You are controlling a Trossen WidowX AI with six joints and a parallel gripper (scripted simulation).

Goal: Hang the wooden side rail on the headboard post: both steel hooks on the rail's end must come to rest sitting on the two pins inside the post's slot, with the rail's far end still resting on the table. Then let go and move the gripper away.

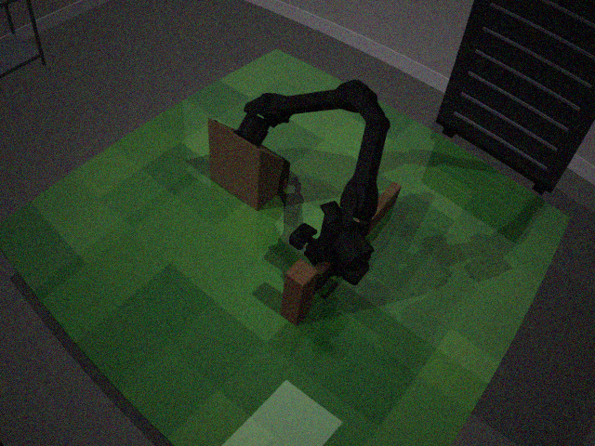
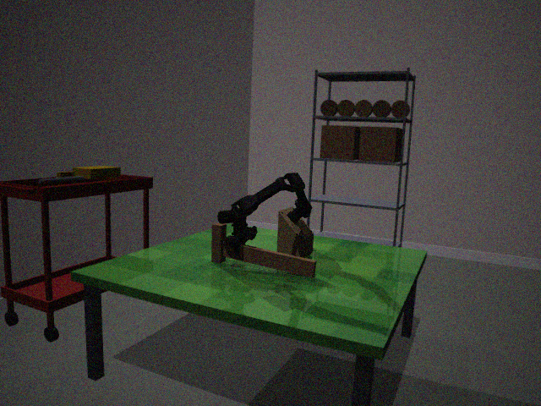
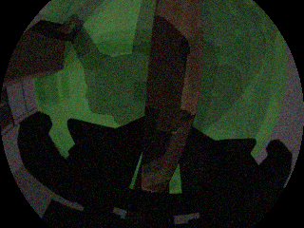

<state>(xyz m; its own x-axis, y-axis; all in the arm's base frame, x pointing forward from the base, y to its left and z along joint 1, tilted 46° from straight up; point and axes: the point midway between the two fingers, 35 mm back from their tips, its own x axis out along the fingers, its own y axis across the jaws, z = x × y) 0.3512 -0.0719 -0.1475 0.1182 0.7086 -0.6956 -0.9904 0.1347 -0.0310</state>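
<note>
Right now my gripper tip is 11 cm to the left of the headboard post, 4 cm below it and 1 cm past it.
</note>
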